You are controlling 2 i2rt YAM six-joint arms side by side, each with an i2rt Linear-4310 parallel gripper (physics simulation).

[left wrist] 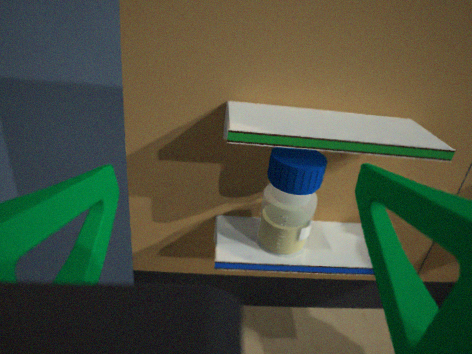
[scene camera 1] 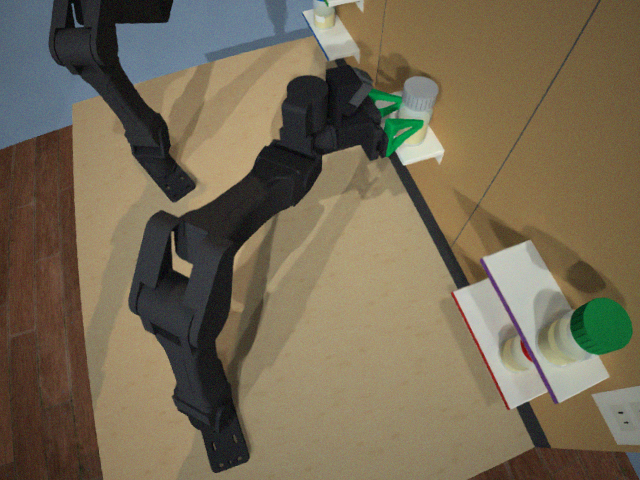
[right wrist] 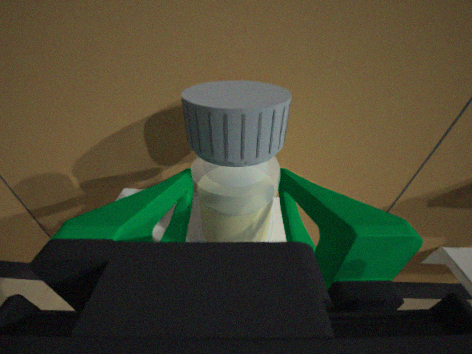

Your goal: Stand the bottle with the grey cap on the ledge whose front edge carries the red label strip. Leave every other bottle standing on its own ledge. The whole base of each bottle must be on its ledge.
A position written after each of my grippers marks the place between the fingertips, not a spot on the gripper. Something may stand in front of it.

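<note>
I can see my left gripper [left wrist: 236,178], and I can see my right gripper [scene camera 1: 414,112] too, with the same right gripper [right wrist: 235,176] visible from its own wrist. A red-capped bottle [scene camera 1: 513,356] is here as well. In the left wrist view the bottle is out of frame, and it is out of frame in the right wrist view too.
</note>
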